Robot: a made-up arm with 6 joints.
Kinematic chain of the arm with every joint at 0, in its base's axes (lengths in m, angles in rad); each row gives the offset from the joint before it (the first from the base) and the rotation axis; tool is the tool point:
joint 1: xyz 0 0 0.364 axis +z
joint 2: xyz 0.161 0 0 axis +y
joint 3: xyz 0 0 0.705 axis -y
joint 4: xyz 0 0 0.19 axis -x
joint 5: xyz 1.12 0 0 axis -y
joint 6: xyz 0.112 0 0 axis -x
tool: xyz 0 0 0
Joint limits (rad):
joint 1: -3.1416..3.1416
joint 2: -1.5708..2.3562
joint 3: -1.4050..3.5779
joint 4: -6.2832..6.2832
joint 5: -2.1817..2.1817
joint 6: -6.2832..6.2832
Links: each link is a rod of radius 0.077 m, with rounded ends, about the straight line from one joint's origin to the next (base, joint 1, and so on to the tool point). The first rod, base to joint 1, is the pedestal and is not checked.
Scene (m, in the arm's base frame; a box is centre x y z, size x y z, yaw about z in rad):
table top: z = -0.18
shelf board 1: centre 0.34 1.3 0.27 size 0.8 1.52 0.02 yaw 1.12
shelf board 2: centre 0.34 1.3 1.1 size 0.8 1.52 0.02 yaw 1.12
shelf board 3: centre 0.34 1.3 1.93 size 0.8 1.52 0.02 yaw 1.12
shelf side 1: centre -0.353 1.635 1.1 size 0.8 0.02 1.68 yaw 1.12
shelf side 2: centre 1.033 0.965 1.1 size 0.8 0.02 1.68 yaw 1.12
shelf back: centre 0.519 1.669 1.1 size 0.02 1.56 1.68 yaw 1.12
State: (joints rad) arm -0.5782 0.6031 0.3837 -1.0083 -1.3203 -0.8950
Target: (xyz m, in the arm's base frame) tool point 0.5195 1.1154 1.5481
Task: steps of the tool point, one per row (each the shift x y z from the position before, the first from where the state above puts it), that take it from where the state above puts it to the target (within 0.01 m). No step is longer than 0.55 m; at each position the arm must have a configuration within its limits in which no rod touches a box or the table.
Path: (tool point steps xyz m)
1: 0.0187 0.3960 0.3538
2: -0.1562 0.3705 0.3118
3: -0.3031 0.2722 0.2520
4: -0.1725 0.1994 -0.0215
5: -0.2004 0.1336 -0.0399
6: -0.2062 0.0693 -0.0576
7: -0.1938 0.0137 -0.0743
8: 0.0832 0.1605 0.0390
9: 0.0854 0.1754 0.0009
10: 0.0822 0.1824 -0.0399

